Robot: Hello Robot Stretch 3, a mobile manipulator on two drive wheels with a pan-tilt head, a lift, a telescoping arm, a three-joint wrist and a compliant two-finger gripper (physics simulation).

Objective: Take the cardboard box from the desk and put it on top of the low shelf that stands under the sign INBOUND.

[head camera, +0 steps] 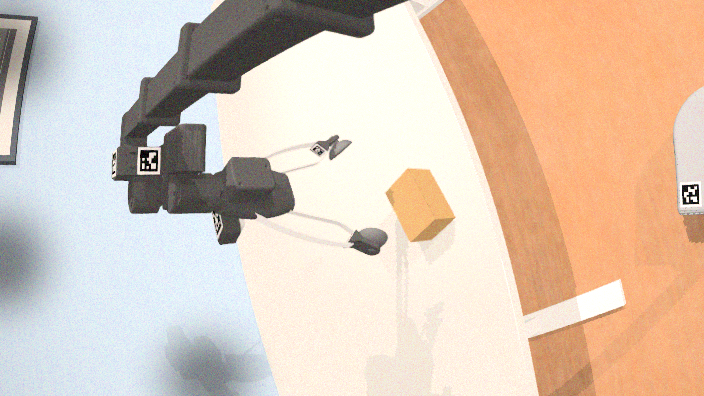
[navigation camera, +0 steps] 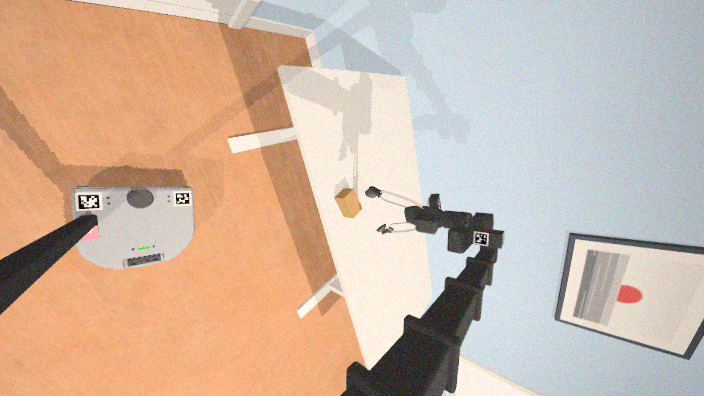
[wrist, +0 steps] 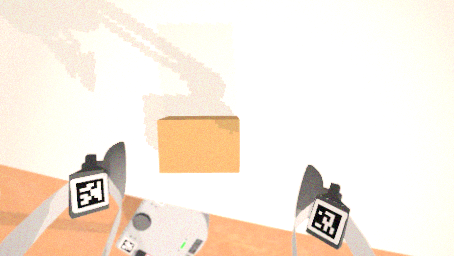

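Note:
The cardboard box, plain orange-brown, rests on the white desk. In the head view it lies towards the desk's long edge on the floor side. My gripper is open, its fingertips wide apart, with nothing between them. It is on the wall side of the box, apart from it. In the wrist view the box appears between the two fingers sideways, nearer the left one, its long side roughly level. The low shelf and the INBOUND sign do not show.
My wheeled base stands on the wooden floor beside the desk. Desk legs stick out on that side. A blue wall with a framed picture runs behind the desk. My arm reaches over the desk's near end.

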